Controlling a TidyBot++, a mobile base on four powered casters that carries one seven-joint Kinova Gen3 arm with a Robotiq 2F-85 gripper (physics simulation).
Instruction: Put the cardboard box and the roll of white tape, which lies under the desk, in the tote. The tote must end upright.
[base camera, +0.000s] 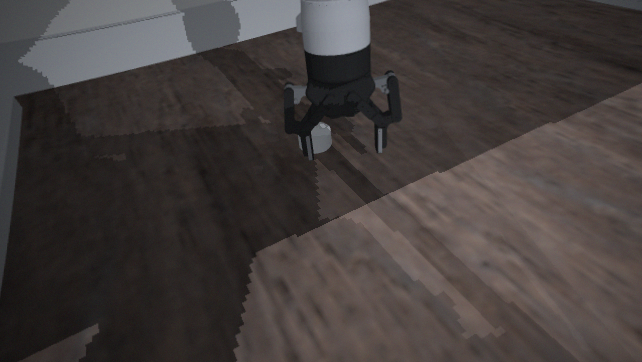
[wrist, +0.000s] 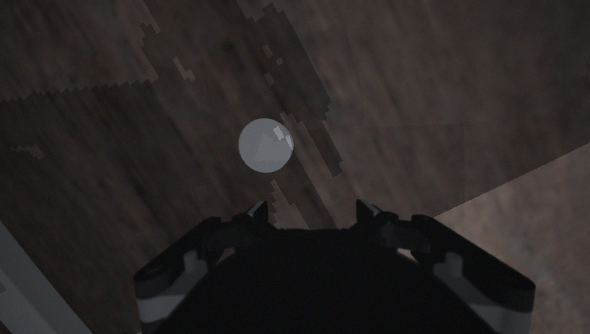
The gripper shows in the base camera view and in the wrist view. One and the same spot on the gripper: (wrist: 384, 228) is (base camera: 369, 98).
